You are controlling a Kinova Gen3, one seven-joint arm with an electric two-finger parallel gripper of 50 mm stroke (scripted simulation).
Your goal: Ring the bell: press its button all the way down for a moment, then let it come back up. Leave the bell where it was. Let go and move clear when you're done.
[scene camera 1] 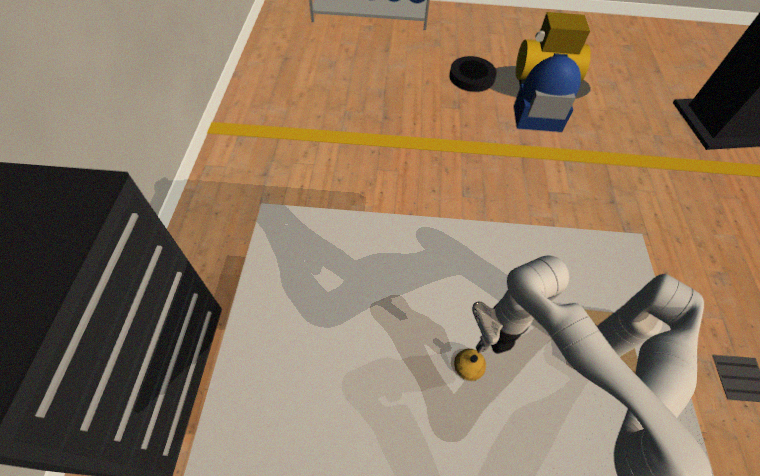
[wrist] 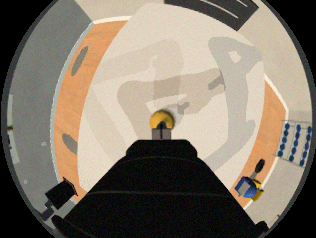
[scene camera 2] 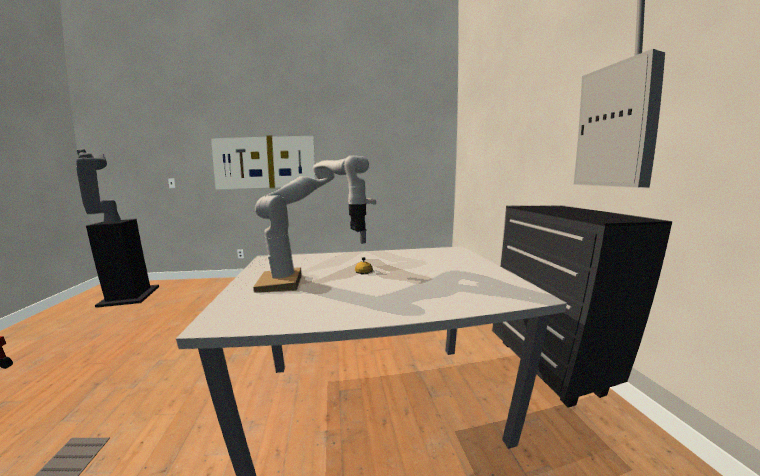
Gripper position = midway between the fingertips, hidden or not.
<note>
I see my gripper (wrist: 161, 129) and a yellow dome bell (scene camera 1: 465, 366).
</note>
